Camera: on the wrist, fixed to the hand. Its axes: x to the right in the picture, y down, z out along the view.
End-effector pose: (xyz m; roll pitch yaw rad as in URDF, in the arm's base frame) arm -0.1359 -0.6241 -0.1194 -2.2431 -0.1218 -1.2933
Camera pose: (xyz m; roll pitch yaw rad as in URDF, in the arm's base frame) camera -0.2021 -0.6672 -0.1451 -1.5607 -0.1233 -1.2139
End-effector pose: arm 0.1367 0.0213 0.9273 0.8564 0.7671 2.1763
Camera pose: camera 0.0556 0.0039 0.9315 1.4729 0.7626 2.0672
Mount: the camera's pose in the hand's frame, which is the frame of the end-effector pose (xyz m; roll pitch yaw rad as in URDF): 0.0200 0.0692 -0.0414 0.6936 -0.0605 -0.0506
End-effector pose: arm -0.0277 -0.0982 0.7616 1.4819 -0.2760 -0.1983
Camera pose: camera -0.0169 -0.0520 0.8298 2.1906 -0.2305 -0.2648
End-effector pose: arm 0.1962 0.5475 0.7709 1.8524 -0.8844 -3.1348
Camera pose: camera 0.2440 0.5273 0.8358 2.5930 -0.8180 3.0839
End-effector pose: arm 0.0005 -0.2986 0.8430 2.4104 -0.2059 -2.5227
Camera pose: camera -0.0165 -0.2814 0.9225 3.1029 -0.1271 -2.5255
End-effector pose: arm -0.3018 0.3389 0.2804 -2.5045 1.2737 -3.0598
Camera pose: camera -0.3067 0.4190 0.2590 -1.5515 1.2822 -2.7874
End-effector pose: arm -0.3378 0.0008 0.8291 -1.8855 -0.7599 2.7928
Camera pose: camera -0.3650 0.0754 0.8045 -1.2659 -0.7866 2.8965
